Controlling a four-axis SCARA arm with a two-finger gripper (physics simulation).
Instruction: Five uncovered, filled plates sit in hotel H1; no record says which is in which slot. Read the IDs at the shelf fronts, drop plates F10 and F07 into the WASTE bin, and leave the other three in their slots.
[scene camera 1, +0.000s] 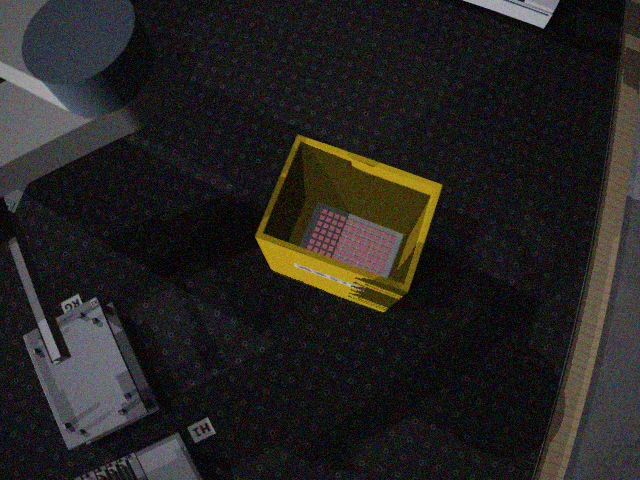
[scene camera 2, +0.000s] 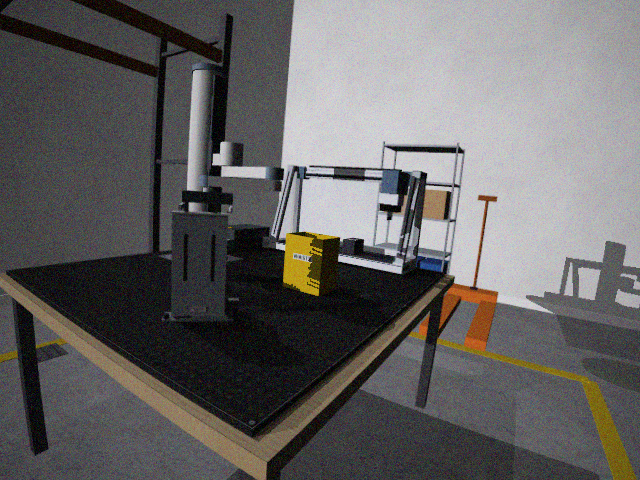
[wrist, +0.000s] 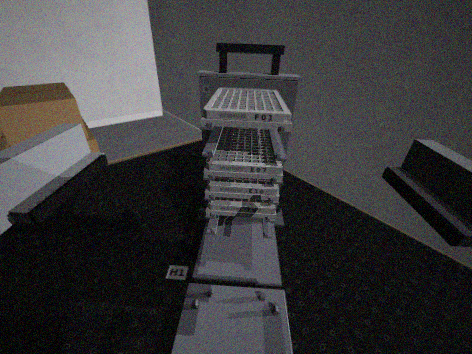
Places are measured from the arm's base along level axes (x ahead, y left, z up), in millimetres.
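Where they show: gripper, between the fingertips: (scene camera 2: 206, 209) (wrist: 244, 150).
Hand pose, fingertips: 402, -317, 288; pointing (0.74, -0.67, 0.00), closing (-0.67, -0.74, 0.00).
Things, the pixels of their top centre, and the offset from my fingertips, as dx, dy, dz. "spot": a spot on its surface instead.
- top plate, centre of its top: (wrist: 247, 97) +120, -111, -9
- second plate, centre of its top: (wrist: 244, 142) +120, -111, -65
- third plate, centre of its top: (wrist: 243, 161) +120, -111, -93
- bottom plate, centre of its top: (wrist: 242, 178) +120, -111, -121
- yellow WASTE bin, centre of its top: (scene camera 1: 350, 209) (scene camera 2: 313, 235) +244, +291, -75
- uncovered plate, centre of its top: (scene camera 1: 350, 245) +252, +299, -255
- dark box, a spot on its surface: (scene camera 2: 250, 237) spot: -439, +701, -212
Hotel H1 (scene camera 1: 165, 457) (scene camera 2: 199, 279) (wrist: 250, 80) stands ahead of my gripper (wrist: 244, 150) in the wrist view. The gripper is open and empty, its fingers far apart at left and right. Four stacked plates show: the top plate (wrist: 247, 102) reads like F01, the second plate (wrist: 235, 169) like F07, the third plate (wrist: 230, 191) perhaps F10, though blurred, and the bottom plate (wrist: 230, 206) is unreadable. The yellow WASTE bin (scene camera 1: 289, 258) (scene camera 2: 299, 273) holds an uncovered plate (scene camera 1: 372, 248) with pink wells; its ID does not show.
The RG stand (scene camera 1: 93, 372) (wrist: 235, 325) lies between the gripper and H1; one finger hangs over it in scene camera 1. A white gantry frame (scene camera 2: 408, 227) stands behind the bin. A dark box (scene camera 2: 250, 237) is near the arm column (scene camera 2: 200, 124).
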